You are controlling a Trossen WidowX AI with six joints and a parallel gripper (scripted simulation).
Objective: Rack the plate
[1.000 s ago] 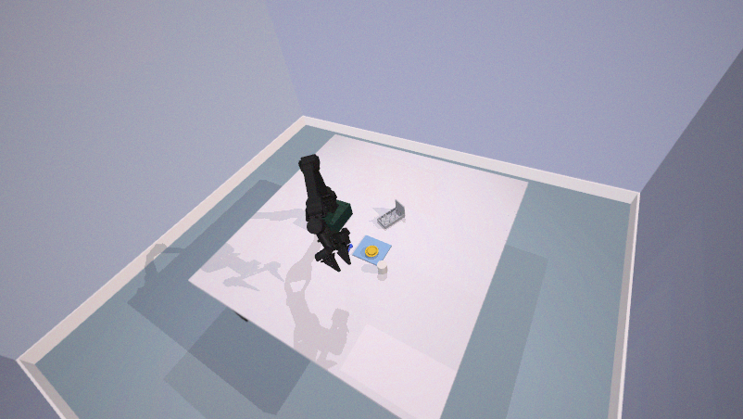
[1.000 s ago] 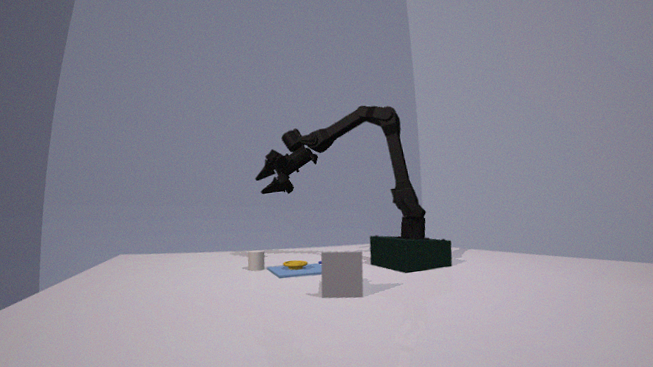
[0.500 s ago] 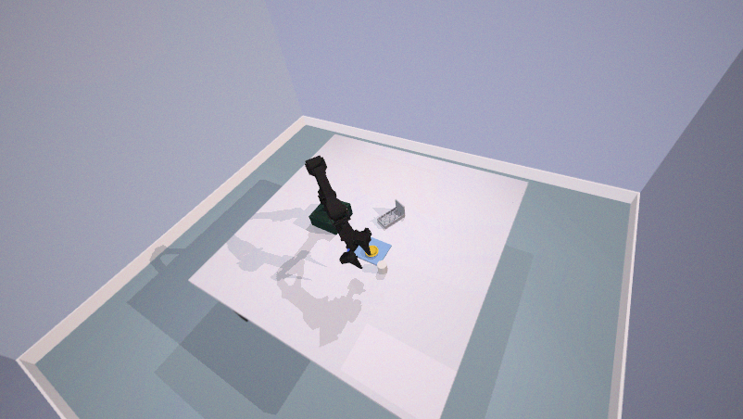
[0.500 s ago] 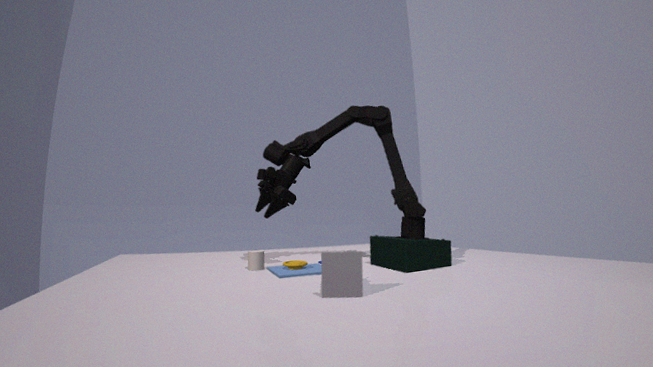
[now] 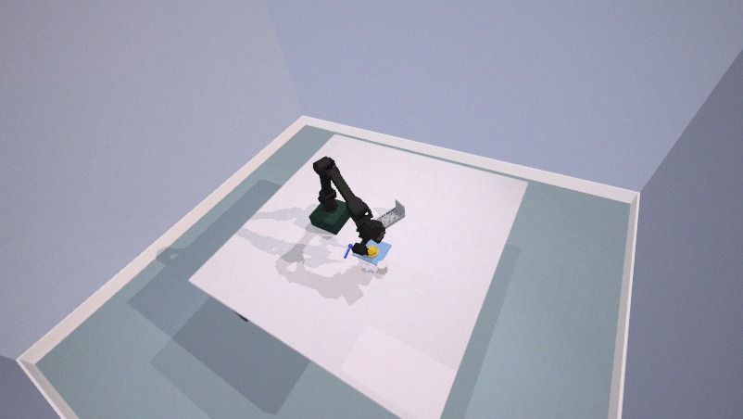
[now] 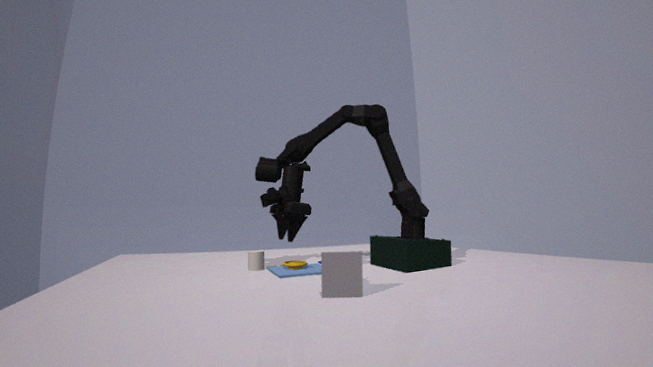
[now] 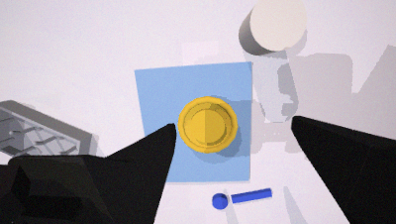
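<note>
My gripper tip is now 20 mm past the yellow plate, 20 mm to the right of it and 60 mm above it. Also, from my gripper tip: light blue mat: 30 mm behind, 40 mm to the left, 80 mm below; blue spoon: 140 mm behind, 80 mm below; white cup: 70 mm ahead, 50 mm to the right, 50 mm below.
</note>
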